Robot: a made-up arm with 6 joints.
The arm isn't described. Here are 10 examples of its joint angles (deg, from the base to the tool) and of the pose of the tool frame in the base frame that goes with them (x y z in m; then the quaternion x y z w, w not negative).
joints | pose
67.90 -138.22 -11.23 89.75 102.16 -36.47 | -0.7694 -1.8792 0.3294 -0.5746 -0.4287 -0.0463 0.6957
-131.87 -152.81 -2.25 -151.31 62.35 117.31 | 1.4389 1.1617 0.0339 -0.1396 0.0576 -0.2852 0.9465
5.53 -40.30 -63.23 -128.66 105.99 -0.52 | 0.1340 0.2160 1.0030 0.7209 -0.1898 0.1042 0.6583
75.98 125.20 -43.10 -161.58 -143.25 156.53 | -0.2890 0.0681 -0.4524 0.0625 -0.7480 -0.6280 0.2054
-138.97 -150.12 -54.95 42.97 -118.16 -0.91 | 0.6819 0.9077 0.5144 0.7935 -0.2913 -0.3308 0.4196
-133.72 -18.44 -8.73 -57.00 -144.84 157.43 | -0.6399 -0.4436 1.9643 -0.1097 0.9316 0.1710 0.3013
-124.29 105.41 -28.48 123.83 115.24 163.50 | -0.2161 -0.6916 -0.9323 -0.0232 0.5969 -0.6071 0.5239
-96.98 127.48 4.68 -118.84 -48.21 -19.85 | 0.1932 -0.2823 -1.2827 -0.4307 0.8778 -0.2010 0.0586
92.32 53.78 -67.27 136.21 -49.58 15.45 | -0.1954 0.7791 0.2423 0.8536 0.1247 0.5054 0.0203
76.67 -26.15 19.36 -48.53 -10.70 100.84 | 0.2898 0.4091 2.6917 -0.5070 0.3940 0.5230 0.5605
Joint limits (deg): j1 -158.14..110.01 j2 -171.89..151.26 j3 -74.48..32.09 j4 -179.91..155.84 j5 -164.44..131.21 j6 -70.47..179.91
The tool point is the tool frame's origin. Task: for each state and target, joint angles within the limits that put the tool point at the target. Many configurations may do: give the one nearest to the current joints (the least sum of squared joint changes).
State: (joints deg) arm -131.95 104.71 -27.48 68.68 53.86 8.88
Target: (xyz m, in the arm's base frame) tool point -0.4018 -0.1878 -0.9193
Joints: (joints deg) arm -137.32 110.28 -35.37 65.04 53.36 8.92
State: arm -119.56 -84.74 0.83 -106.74 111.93 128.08
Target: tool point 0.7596 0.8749 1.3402
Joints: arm -126.40 -112.05 -21.16 -107.69 113.06 128.32
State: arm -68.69 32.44 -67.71 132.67 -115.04 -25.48
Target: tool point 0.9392 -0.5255 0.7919
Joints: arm -42.36 22.82 -56.26 137.21 -115.62 -25.34
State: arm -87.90 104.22 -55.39 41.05 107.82 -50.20
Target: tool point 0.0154 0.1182 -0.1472
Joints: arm -100.66 123.16 -74.12 80.29 108.67 -49.65
